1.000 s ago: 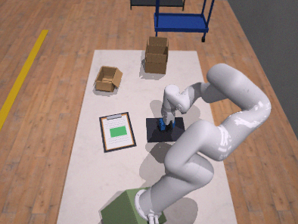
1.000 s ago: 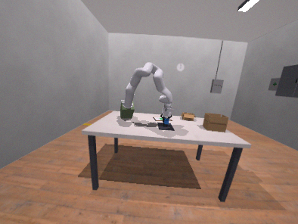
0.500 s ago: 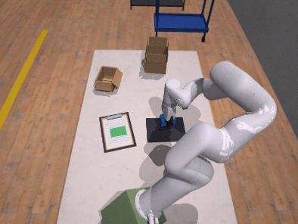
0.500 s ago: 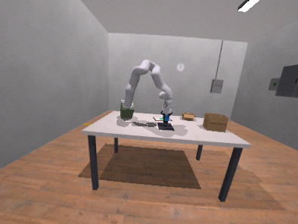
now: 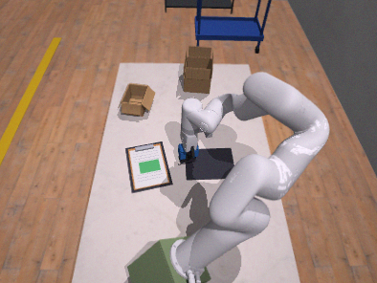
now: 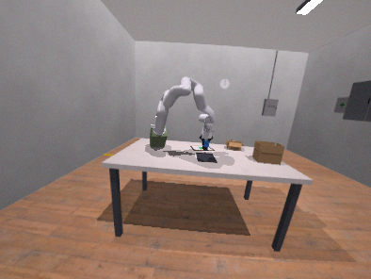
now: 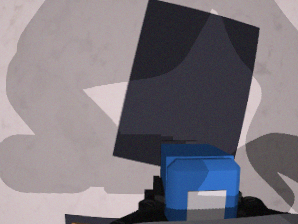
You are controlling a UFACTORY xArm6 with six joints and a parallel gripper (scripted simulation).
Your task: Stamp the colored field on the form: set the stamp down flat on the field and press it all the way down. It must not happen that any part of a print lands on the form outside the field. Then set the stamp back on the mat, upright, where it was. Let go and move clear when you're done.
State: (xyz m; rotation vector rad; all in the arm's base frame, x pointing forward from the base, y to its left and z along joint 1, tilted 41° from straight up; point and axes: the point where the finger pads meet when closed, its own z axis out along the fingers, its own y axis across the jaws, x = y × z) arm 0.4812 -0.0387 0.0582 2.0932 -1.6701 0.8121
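Now: the blue stamp 20 mm below my hand. Round my hand: dark mat (110 mm below, 100 mm to the right, 10 mm behind); clipboard (190 mm to the left, 110 mm below, 20 mm ahead).
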